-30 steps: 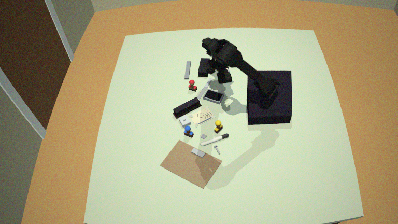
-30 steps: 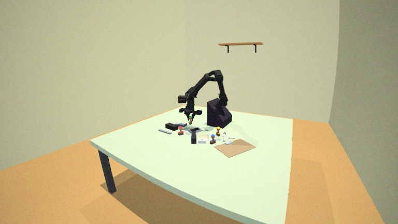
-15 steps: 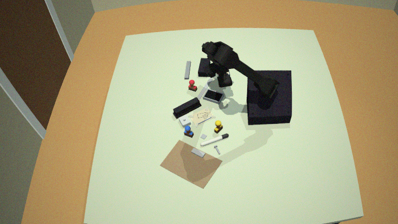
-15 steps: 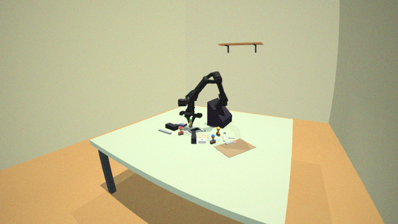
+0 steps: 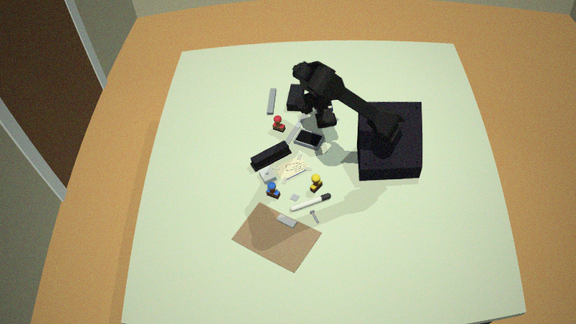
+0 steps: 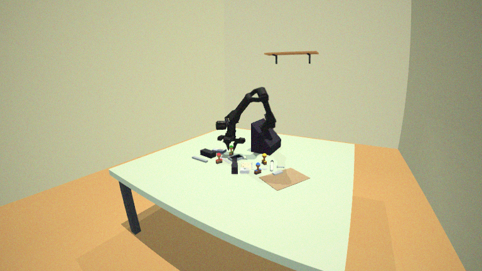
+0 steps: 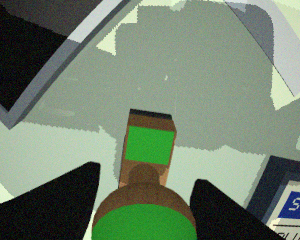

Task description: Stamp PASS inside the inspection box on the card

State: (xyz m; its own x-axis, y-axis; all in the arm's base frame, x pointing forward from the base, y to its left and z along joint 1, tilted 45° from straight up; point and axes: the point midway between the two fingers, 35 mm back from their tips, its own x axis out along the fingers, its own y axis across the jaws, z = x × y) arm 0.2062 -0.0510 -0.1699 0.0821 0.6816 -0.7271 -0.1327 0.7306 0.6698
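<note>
Right now my gripper tip is 1 cm above the green stamp. Round my gripper tip: red stamp 15 cm ahead, 1 cm below; ink pad 7 cm to the left, 5 cm ahead, 2 cm below; blue-and-white box 11 cm to the right, 1 cm below, 1 cm behind.
</note>
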